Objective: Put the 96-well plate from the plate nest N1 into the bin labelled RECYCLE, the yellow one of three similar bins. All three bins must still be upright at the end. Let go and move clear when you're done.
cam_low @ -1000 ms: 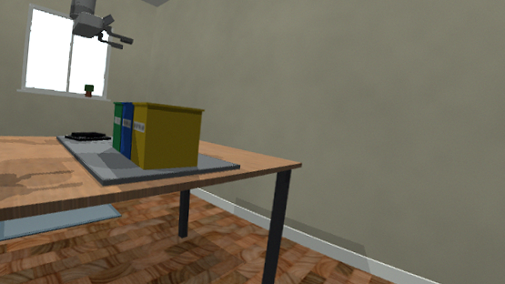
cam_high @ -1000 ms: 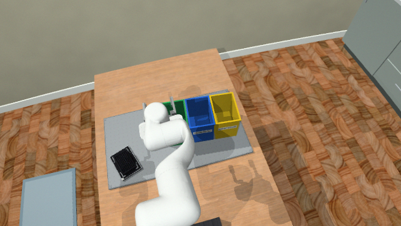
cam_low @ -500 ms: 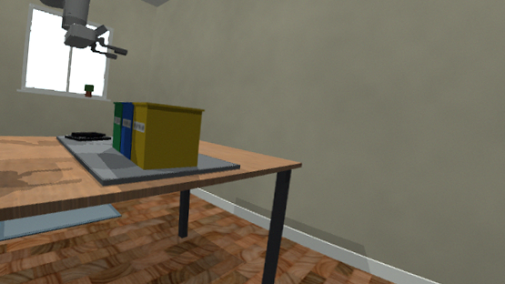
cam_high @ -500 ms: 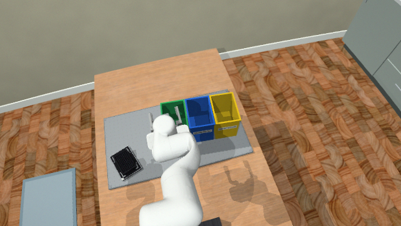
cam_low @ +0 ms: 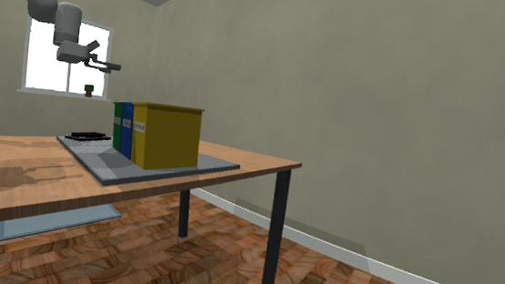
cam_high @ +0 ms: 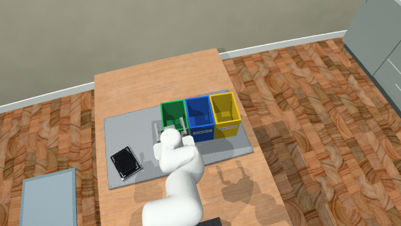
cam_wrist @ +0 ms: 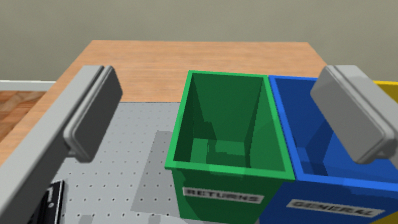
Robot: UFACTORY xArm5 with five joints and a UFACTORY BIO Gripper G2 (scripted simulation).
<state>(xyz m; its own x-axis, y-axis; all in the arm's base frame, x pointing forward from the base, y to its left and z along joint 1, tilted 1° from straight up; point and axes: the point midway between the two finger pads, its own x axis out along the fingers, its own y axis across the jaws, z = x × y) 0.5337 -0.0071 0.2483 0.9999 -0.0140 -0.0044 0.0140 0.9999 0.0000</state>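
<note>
Now: hand 290 mm to the right of the black 96-well plate, 280 mm above it and 10 mm short of it. Round my hand: blue bin 210 mm below, 160 mm to the right, 110 mm ahead; green bin 210 mm below, 120 mm ahead, 30 mm to the right; yellow recycle bin 290 mm to the right, 210 mm below, 90 mm ahead.
</note>
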